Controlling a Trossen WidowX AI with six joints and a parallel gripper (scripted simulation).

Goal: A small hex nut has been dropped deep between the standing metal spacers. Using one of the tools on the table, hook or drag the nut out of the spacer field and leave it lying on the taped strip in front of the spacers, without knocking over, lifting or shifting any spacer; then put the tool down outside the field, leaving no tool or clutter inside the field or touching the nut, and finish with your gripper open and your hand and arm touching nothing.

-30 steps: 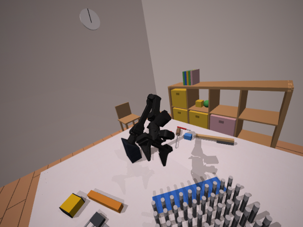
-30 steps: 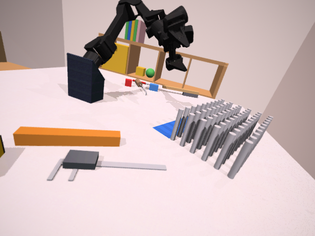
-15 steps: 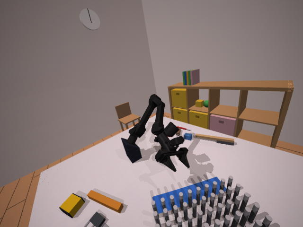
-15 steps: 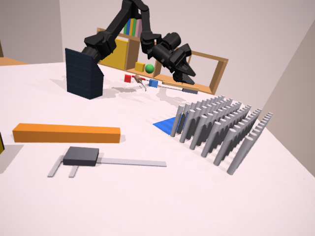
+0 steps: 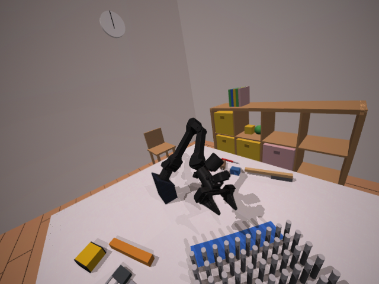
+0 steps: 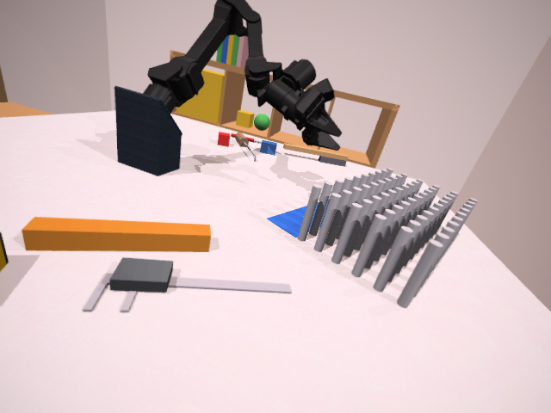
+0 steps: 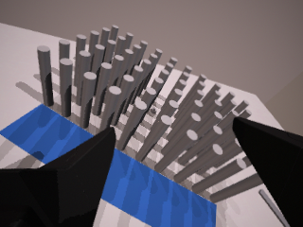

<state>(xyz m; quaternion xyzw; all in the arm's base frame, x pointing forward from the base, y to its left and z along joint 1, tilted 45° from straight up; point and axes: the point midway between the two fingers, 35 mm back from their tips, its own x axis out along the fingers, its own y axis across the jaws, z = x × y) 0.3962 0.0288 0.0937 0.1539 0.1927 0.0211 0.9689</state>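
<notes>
Now: the blue cube 27 cm behind my gripper tip, 37 cm to the left of it and 14 cm below it. The rest, counted from my gripper tip: thin metal rod 33 cm behind, 29 cm to the left, 15 cm below; orange bar 22 cm behind, 36 cm to the right, 15 cm below; blue taped strip 2 cm ahead, 1 cm to the left, 16 cm below.
</notes>
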